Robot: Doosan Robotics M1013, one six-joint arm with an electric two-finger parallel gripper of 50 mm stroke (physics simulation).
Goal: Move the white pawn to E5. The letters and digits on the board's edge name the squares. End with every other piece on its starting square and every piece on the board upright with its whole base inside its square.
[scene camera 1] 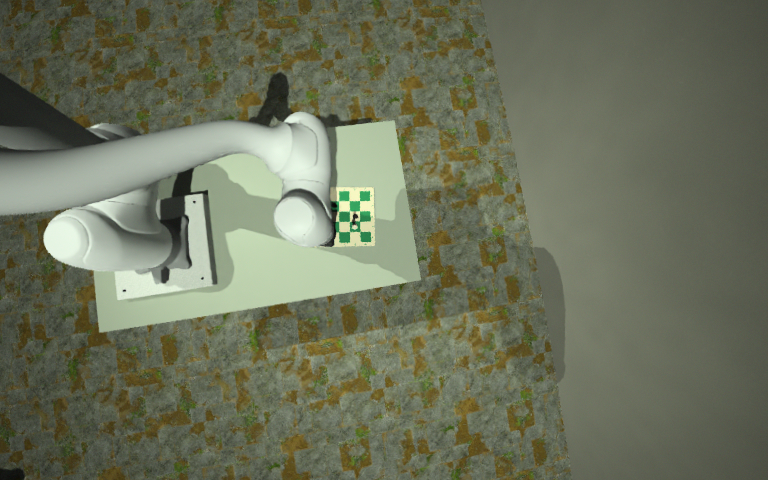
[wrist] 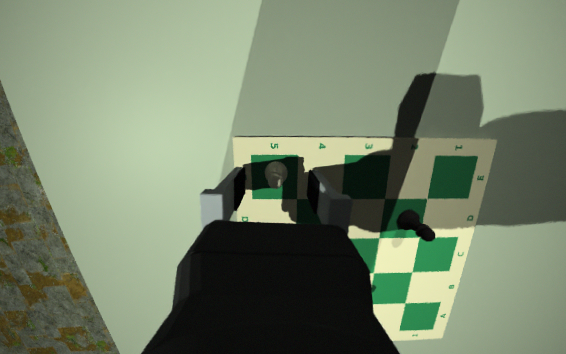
Labels:
chessboard: scene camera 1; wrist
same spot on chessboard: [wrist: 414, 282] = [scene camera 1: 352, 200]

